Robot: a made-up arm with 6 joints. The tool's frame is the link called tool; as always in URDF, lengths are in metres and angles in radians.
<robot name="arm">
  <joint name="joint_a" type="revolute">
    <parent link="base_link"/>
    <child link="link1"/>
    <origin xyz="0 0 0.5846"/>
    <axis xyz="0 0 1"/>
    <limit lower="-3.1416" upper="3.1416" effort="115" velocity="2.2"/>
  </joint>
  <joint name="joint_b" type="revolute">
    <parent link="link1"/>
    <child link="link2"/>
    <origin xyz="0.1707 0 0"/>
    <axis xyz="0 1 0"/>
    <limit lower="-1.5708" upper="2.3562" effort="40" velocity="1.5"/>
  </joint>
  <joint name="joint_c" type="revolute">
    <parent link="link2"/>
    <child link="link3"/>
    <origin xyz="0 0 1.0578"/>
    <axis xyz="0 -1 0"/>
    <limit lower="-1.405" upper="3.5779" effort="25" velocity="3.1"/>
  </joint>
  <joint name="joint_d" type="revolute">
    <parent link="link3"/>
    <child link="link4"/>
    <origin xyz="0 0 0.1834"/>
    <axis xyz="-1 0 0"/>
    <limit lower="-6.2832" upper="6.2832" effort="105" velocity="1.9"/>
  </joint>
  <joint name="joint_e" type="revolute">
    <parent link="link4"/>
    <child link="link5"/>
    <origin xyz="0.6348 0 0"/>
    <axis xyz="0 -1 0"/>
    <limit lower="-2.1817" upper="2.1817" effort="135" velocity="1.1"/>
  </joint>
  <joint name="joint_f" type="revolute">
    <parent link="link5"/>
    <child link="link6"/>
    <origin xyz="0.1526 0 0"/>
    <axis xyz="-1 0 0"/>
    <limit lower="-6.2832" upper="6.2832" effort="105" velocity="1.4"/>
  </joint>
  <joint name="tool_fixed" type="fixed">
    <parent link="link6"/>
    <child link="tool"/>
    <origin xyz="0 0 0"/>
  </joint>
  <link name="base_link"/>
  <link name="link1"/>
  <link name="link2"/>
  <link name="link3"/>
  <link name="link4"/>
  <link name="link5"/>
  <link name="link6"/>
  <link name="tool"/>
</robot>
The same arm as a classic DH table. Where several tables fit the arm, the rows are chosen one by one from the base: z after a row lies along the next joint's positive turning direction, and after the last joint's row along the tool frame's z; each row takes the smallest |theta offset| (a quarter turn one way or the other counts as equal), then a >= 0, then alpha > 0; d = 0 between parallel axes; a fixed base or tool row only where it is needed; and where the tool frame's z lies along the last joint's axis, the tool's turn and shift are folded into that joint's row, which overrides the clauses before.
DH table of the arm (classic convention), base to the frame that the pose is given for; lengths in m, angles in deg. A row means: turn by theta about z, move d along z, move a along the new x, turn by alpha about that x. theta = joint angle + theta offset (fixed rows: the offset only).
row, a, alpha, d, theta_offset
joint_a, 0.1707, -90.00, 0.5846, 0.00
joint_b, 1.0578, 180.00, 0.0000, -90.00
joint_c, 0.1834, -90.00, 0.0000, 0.00
joint_d, 0.0000, 90.00, -0.6348, 0.00
joint_e, 0.0000, -90.00, 0.0000, 0.00
joint_f, 0.0000, 90.00, -0.1526, 90.00
tool (fixed), 0.0000, 0.00, 0.0000, -90.00
Joint limits (deg, base to tool): -180.00..180.00 -90.00..135.00 -80.50..205.00 -360.00..360.00 -125.00..125.00 -360.00..360.00

